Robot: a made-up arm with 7 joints.
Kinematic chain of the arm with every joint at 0, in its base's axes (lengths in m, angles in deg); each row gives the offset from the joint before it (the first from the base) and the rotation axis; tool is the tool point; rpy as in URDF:
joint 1: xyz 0 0 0.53 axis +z
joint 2: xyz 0 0 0 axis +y
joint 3: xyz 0 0 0.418 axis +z
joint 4: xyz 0.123 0 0 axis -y
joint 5: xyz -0.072 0 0.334 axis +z
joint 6: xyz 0 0 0 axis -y
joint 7: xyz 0.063 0 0 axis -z
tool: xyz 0 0 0 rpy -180 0 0
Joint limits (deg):
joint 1: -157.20..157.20
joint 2: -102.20..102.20
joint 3: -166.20..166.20
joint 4: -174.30..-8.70
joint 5: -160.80..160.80
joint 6: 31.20..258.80
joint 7: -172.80..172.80
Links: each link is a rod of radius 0.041 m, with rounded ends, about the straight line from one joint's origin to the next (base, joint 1, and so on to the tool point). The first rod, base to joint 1, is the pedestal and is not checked.
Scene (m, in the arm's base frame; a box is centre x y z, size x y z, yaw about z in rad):
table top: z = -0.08
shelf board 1: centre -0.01 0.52 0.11 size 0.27 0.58 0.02 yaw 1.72
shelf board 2: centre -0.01 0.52 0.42 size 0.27 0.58 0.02 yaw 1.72
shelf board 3: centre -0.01 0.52 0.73 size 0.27 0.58 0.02 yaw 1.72
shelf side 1: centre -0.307 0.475 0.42 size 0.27 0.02 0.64 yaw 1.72
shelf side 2: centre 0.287 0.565 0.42 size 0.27 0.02 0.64 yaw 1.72
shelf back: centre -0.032 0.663 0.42 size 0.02 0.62 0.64 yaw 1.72
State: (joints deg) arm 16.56 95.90 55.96 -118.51 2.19 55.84 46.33
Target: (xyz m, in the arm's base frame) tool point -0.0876 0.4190 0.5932
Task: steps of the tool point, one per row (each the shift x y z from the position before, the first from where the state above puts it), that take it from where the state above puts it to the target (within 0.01 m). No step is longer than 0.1 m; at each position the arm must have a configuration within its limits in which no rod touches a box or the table.
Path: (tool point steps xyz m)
1: 0.0230 -0.0588 0.0535
2: 0.0147 -0.0667 0.0574
3: 0.0025 -0.0747 0.0565
4: -0.0140 -0.0810 0.0513
5: -0.0303 0.0433 0.0237
6: -0.0462 0.0351 0.0314
7: -0.0600 0.0200 0.0384
8: -0.0678 -0.0013 0.0444
9: -0.0161 0.0772 0.0025
10: -0.0070 0.0765 -0.0025

